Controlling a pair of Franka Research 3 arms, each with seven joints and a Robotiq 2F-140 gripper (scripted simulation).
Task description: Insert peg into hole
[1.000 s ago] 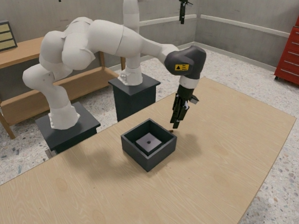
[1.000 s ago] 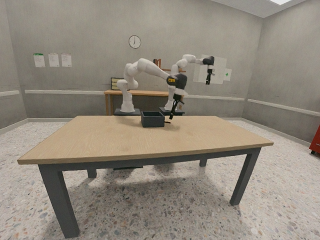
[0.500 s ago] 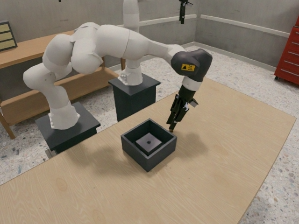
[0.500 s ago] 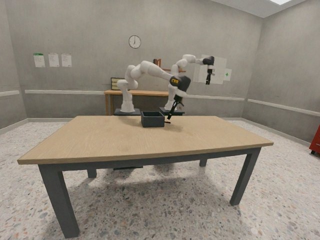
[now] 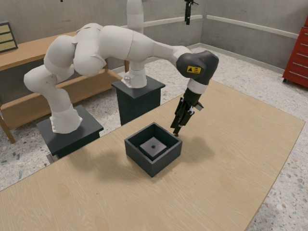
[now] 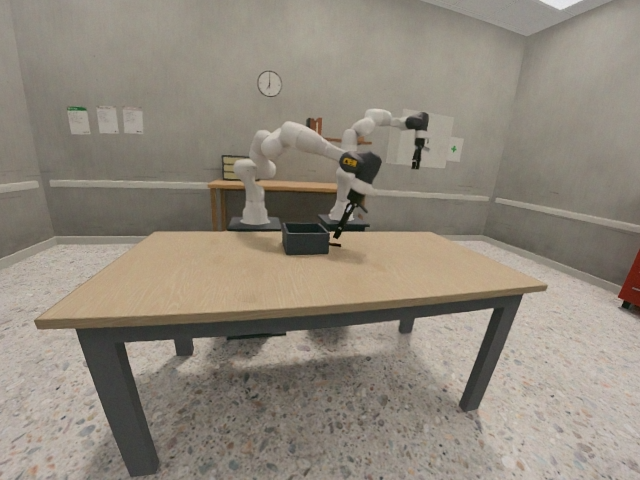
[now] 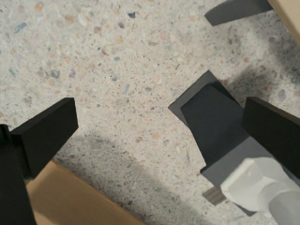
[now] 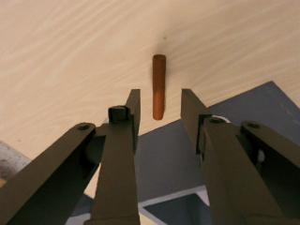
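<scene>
My right gripper is now 7 cm above the brown peg, 2 cm to the left of it and 2 cm past it. The rest, counted from my right hand: dark grey box: 17 cm to the right, 5 cm below, 2 cm behind; grey plate: 17 cm to the right, 3 cm below, 2 cm behind.
</scene>
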